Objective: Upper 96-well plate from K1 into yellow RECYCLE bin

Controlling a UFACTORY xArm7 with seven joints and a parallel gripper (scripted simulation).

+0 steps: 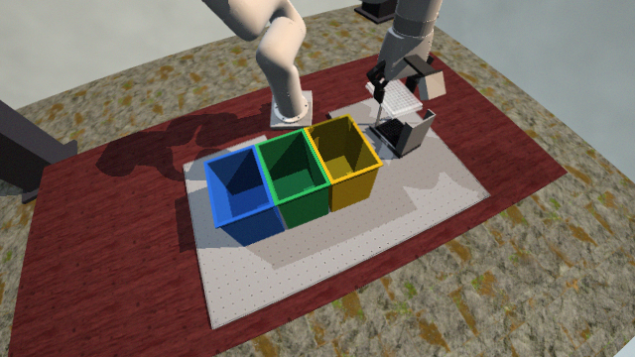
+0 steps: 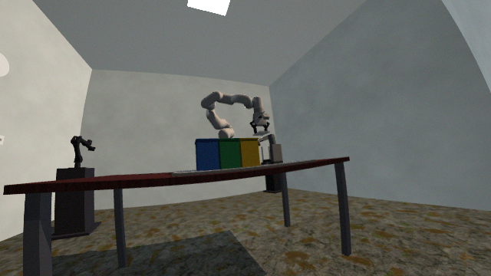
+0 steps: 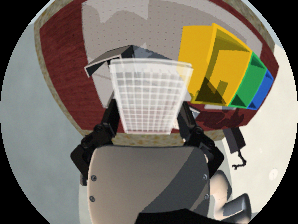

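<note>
Now: the yellow bin 2 cm ahead of my hand, 17 cm to the right of it and 16 cm below it. Also, from my hand: dark plate 1 cm behind, 9 cm to the left, 22 cm below; grey side wall 6 cm ahead, 9 cm to the left, 17 cm below; white 96-well plate 1 cm below.
</note>
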